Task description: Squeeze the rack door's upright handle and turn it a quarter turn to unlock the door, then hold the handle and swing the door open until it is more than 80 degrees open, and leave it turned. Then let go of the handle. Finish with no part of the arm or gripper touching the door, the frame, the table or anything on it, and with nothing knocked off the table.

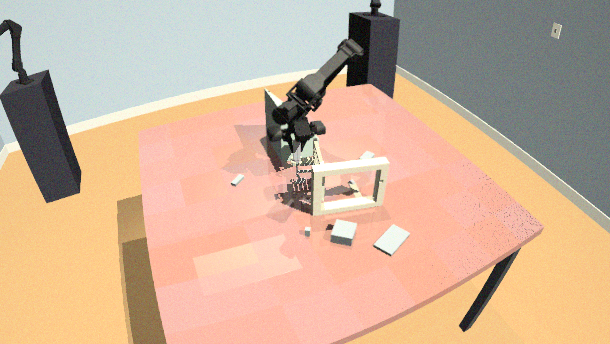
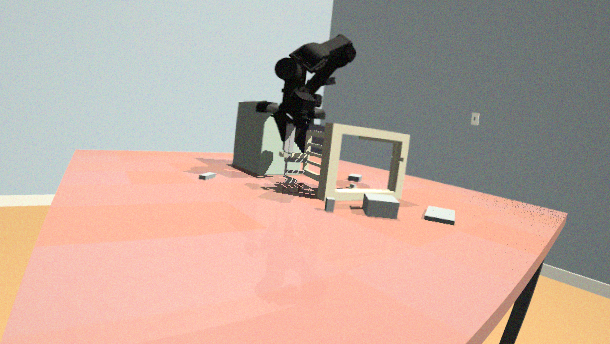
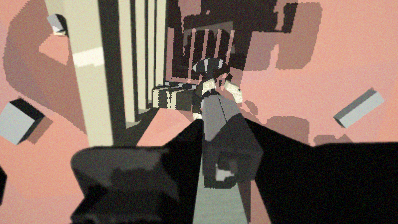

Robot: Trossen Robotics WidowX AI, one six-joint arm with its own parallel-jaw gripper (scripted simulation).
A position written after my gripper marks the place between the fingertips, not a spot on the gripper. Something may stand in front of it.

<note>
In view: my gripper [image 2: 288,142], a rack [image 2: 333,133] and a thicker block [image 2: 375,205].
My gripper is seen too in image 1 [image 1: 296,152] and in image 3 [image 3: 220,124]. The rack is seen too in image 3 [image 3: 58,22].
</note>
